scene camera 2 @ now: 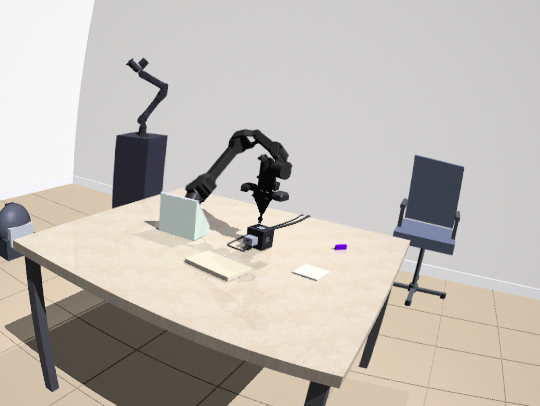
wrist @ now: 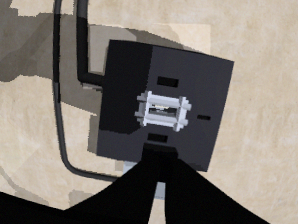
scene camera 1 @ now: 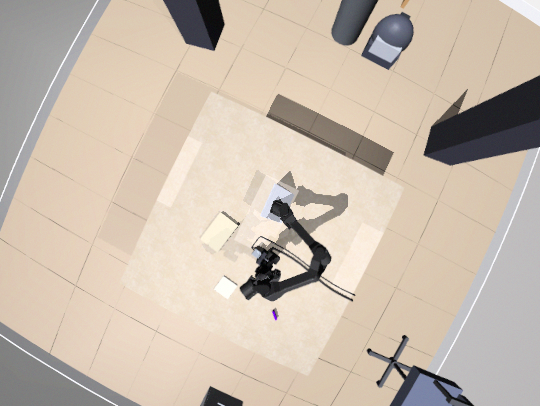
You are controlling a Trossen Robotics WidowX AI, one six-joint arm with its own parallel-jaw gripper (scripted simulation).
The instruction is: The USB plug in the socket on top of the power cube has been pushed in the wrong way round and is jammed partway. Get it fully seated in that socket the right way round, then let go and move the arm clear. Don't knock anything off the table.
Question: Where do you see a black power cube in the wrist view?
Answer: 131,67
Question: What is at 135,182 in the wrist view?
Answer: My gripper.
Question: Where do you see a USB socket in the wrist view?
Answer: At 155,109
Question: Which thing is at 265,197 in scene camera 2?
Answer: My gripper.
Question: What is my gripper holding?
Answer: A USB plug.
